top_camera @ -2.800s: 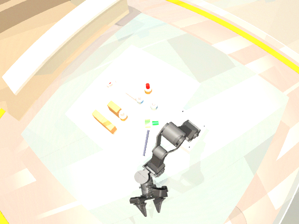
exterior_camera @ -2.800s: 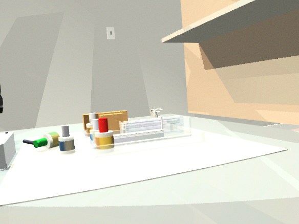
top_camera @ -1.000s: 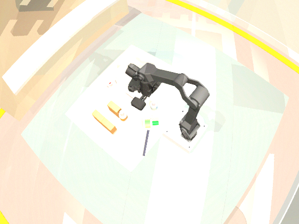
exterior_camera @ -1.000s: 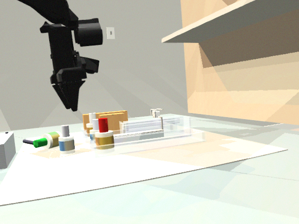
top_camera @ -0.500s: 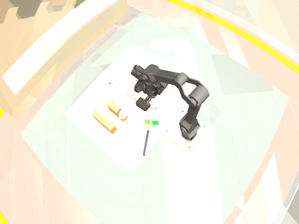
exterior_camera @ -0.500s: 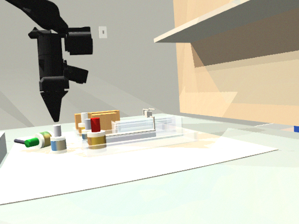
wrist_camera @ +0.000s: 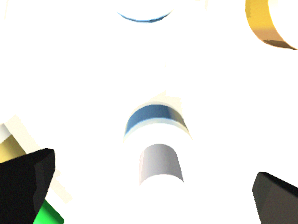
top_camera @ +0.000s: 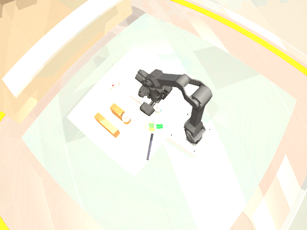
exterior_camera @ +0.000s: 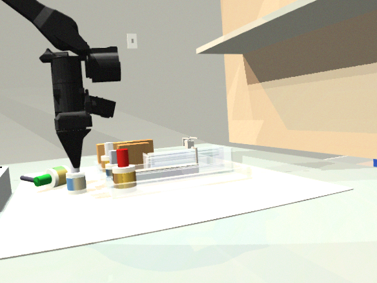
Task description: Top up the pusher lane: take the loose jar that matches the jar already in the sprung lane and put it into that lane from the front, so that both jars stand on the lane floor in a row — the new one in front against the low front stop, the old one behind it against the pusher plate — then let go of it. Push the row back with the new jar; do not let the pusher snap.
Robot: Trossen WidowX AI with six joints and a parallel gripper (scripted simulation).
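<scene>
The clear sprung lane is 220 mm ahead of my gripper tip, 50 mm to the left of it and 40 mm below it. From my gripper tip the other things lie so: dark rod 100 mm behind, 180 mm to the left, 50 mm below.
</scene>
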